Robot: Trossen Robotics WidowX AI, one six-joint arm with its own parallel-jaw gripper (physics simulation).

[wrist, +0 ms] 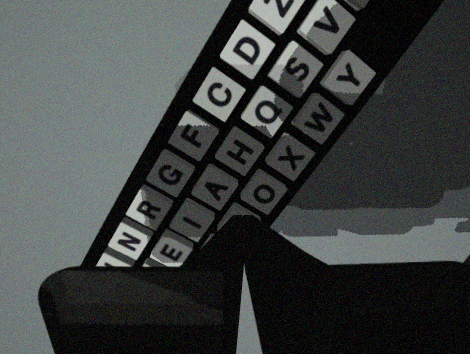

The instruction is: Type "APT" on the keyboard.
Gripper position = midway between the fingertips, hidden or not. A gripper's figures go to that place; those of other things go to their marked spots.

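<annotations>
The gripper [242, 225] is 12 cm from the lens, while a black keyboard [268, 96] is 10 cm from the lens.
</annotations>
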